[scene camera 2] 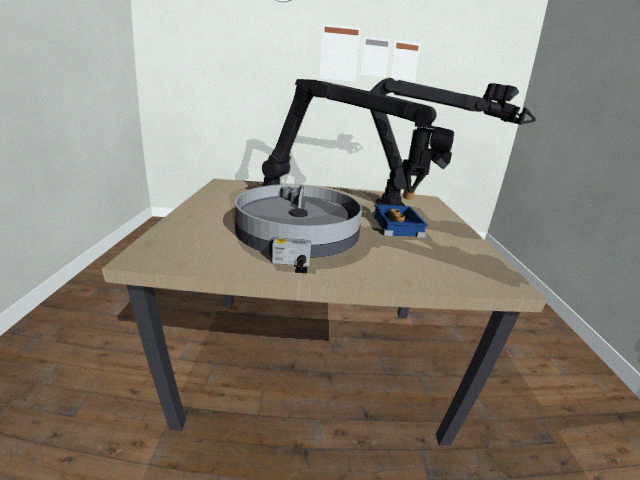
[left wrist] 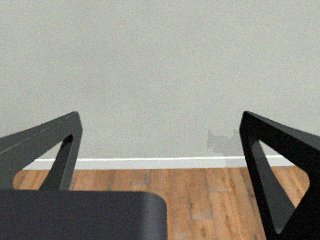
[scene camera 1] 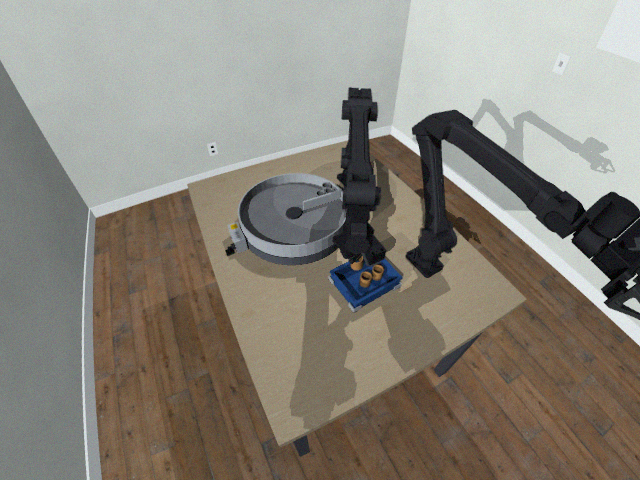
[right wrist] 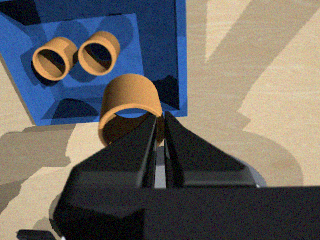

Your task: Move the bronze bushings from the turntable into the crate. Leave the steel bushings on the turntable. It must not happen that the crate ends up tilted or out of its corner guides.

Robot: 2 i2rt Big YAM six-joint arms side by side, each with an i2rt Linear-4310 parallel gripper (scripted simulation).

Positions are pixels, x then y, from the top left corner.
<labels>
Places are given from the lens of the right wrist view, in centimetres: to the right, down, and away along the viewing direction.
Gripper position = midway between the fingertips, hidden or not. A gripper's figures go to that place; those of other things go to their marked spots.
my right gripper [right wrist: 160,120]: 0, 0, 13
blue crate [right wrist: 155,46]: 0, -9, 25
bronze bushing [right wrist: 126,91]: -2, -2, 12
bronze bushing [right wrist: 93,65]: -8, -6, 24
bronze bushing [right wrist: 45,65]: -13, -6, 24
</labels>
